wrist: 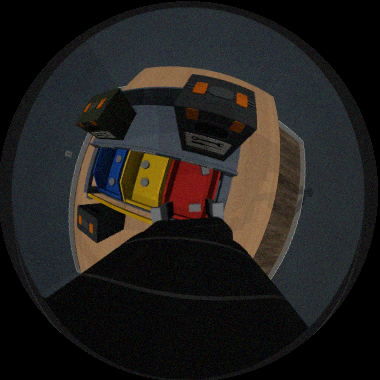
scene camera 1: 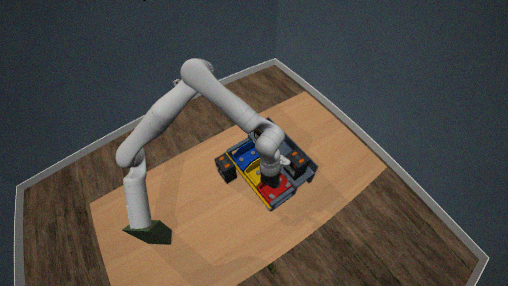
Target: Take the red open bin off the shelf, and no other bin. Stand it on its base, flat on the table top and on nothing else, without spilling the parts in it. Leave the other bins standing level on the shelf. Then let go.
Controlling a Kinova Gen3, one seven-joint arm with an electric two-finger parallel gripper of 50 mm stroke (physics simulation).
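Seen in the pictures: gripper, fingertip midpoint: (wrist: pixel 188 206); arm's base, origin of the base link: (scene camera 1: pixel 141 224).
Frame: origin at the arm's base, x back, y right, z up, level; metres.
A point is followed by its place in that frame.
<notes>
The red open bin (scene camera 1: pixel 278 190) {x -0.633, y -0.019, z -0.198 m} (wrist: pixel 187 182) {x -0.635, y -0.044, z -0.198 m} stands at one end of the shelf (scene camera 1: pixel 306 176) {x -0.762, y 0.004, z -0.105 m} (wrist: pixel 155 126) {x -0.702, y -0.159, z -0.105 m}, on its lower level, with light grey parts (wrist: pixel 194 207) {x -0.588, y 0.003, z -0.183 m} in it. The yellow bin (wrist: pixel 143 194) {x -0.547, y -0.137, z -0.198 m} is beside it, and the blue bin (scene camera 1: pixel 246 157) {x -0.557, y -0.264, z -0.198 m} (wrist: pixel 103 172) {x -0.538, y -0.288, z -0.170 m} is beyond the yellow one; both hold round grey parts. My gripper (scene camera 1: pixel 270 186) {x -0.594, y -0.017, z -0.079 m} (wrist: pixel 188 206) {x -0.594, y -0.017, z -0.079 m} is open and empty, above the red bin's near part. In the wrist view its fingertips show on either side of a grey part; their height above the bin is hard to tell.
A yellow bar (wrist: pixel 120 206) {x -0.496, y -0.160, z -0.146 m} runs along the shelf's front. Two black cases with orange latches (wrist: pixel 220 120) {x -0.689, y -0.034, z 0.006 m} (wrist: pixel 107 115) {x -0.662, y -0.220, z -0.028 m} stand on the upper level behind the bins. Another black case (scene camera 1: pixel 227 170) {x -0.427, y -0.159, z -0.081 m} (wrist: pixel 100 222) {x -0.458, y -0.167, z -0.091 m} stands on the wooden table (scene camera 1: pixel 200 200) {x -0.251, y -0.117, z -0.207 m} (wrist: pixel 257 165) {x -0.796, y 0.123, z -0.207 m} in front of the shelf.
</notes>
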